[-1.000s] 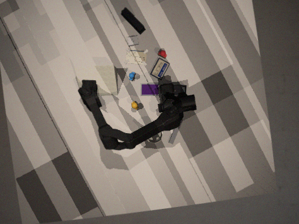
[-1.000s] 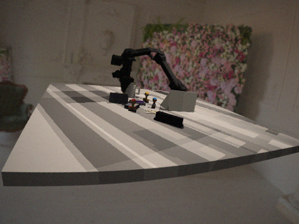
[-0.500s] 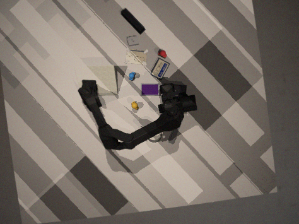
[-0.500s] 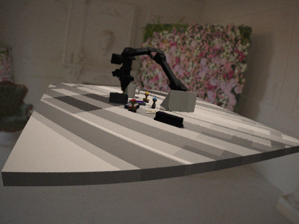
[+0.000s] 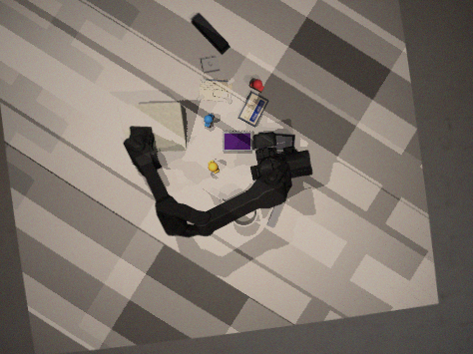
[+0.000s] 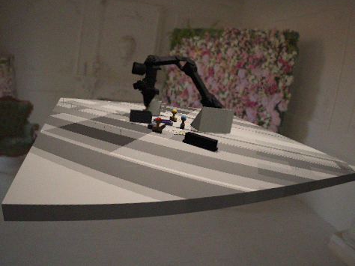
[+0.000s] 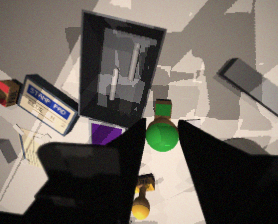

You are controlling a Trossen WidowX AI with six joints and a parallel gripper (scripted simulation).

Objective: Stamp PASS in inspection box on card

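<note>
Right now my gripper tip is 9 cm past the purple ink pad, 7 cm to the right of it and 6 cm above it. From my gripper tip the other things lie so: grey bar 13 cm to the right, 6 cm below, 4 cm ahead; then green-knobbed stamp 2 cm below, 1 cm behind; then dark tray 6 cm to the left, 6 cm below, 3 cm ahead.
</note>
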